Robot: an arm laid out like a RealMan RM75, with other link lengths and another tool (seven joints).
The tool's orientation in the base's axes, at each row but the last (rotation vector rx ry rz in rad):
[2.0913, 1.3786, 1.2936]
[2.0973, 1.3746, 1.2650]
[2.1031, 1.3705, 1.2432]
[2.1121, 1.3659, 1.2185]
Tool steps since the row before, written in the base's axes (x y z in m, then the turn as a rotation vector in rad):
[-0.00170, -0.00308, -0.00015, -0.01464, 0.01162, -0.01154]
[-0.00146, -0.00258, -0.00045, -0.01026, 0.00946, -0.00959]
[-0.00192, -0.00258, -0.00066, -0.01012, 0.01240, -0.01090]
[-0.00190, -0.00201, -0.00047, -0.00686, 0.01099, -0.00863]
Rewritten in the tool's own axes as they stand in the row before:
[-0.00291, 0.00043, -0.00193, 0.00223, -0.02158, -0.00342]
[-0.00264, 0.00011, -0.00142, 0.00195, -0.01677, -0.00133]
[-0.00284, -0.00030, -0.00163, 0.00387, -0.01897, 0.00002]
[-0.00228, -0.00044, -0.00158, 0.00427, -0.01493, 0.00113]

